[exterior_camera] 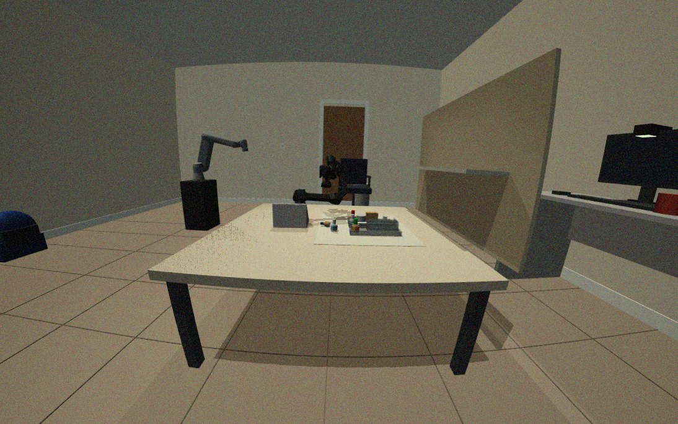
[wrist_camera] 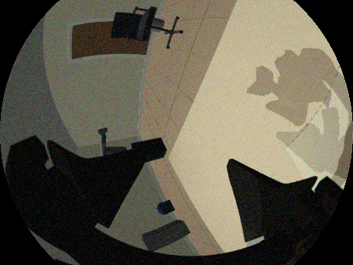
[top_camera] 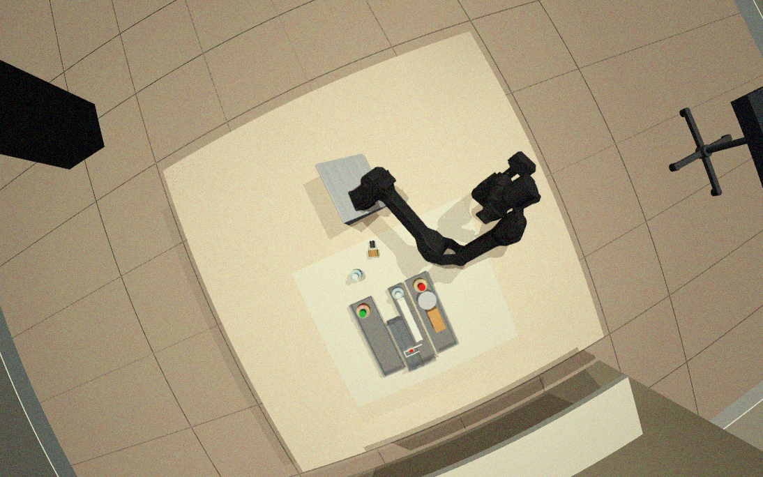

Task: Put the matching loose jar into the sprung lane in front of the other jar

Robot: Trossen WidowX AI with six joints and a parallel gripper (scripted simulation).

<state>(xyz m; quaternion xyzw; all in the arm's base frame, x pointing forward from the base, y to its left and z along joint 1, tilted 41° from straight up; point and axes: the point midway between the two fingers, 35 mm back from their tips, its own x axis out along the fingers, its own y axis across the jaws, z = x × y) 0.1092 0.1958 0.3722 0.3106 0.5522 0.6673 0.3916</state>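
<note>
My gripper tip is 30 cm short of the grey cylinder, 34 cm to the left of it and 19 cm above it. From my gripper tip the other things lie so: red mark (42 cm ahead, 45 cm to the right, 15 cm below); then brown box (36 cm ahead, 34 cm to the right, 18 cm below).
</note>
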